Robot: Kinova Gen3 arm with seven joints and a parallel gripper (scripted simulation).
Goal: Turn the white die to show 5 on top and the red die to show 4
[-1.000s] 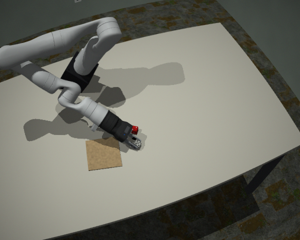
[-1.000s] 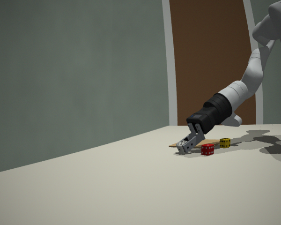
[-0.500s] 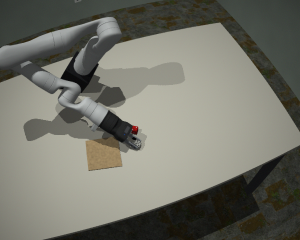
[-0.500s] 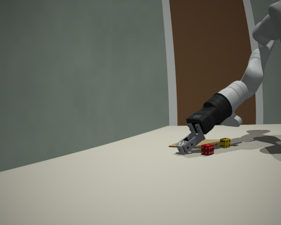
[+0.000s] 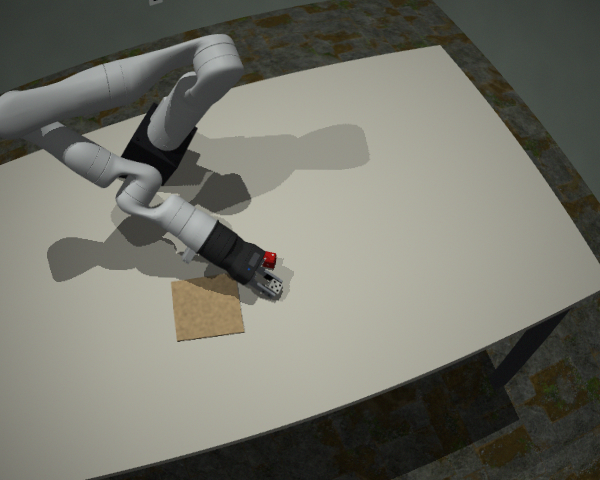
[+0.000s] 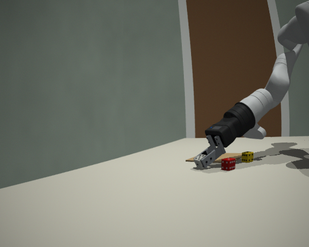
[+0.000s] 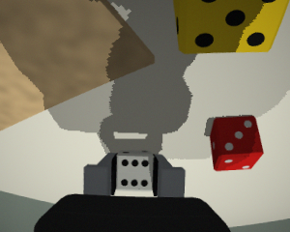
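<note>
My hand is 6 cm past the red die, 2 cm to the right of it and 1 cm above it. From my hand the other things lie so: white die 1 cm to the left, 1 cm ahead; then brown mat 14 cm to the right, 2 cm below; then yellow die 10 cm behind, 8 cm to the right, 1 cm below.
</note>
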